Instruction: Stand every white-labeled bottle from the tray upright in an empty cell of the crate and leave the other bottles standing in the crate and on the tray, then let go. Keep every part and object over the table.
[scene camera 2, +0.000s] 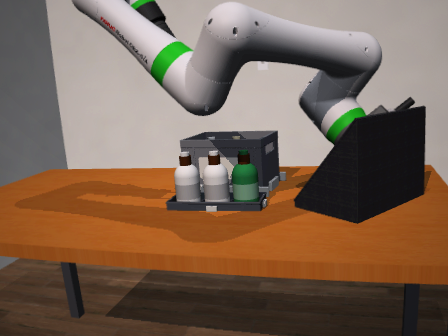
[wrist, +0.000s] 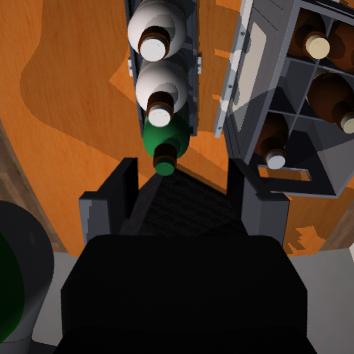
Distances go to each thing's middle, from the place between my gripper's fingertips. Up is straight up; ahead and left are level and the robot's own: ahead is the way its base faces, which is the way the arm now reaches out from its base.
Now: the green bottle (scene camera 2: 245, 183) 250 mm below my hand, 160 mm behind it and 60 mm to the left of it.
